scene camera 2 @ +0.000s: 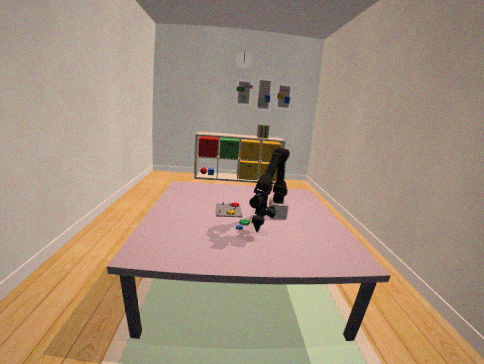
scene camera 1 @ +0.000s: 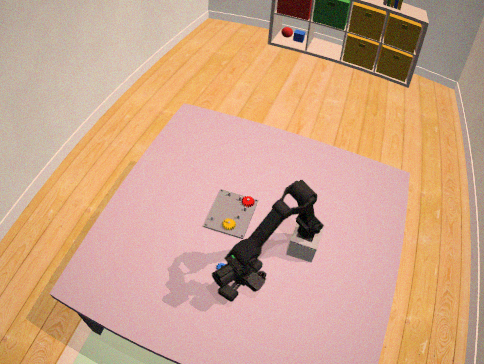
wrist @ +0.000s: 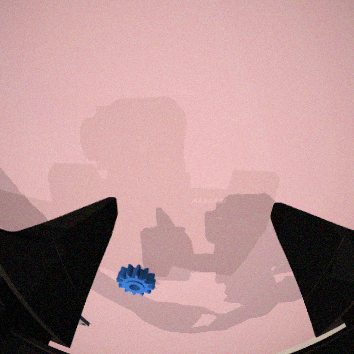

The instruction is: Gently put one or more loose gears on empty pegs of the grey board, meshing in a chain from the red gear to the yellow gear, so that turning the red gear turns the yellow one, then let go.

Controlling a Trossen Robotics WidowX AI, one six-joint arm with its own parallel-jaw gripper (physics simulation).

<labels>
gripper: open, holds nothing
a blue gear (wrist: 134, 279): on the table
</labels>
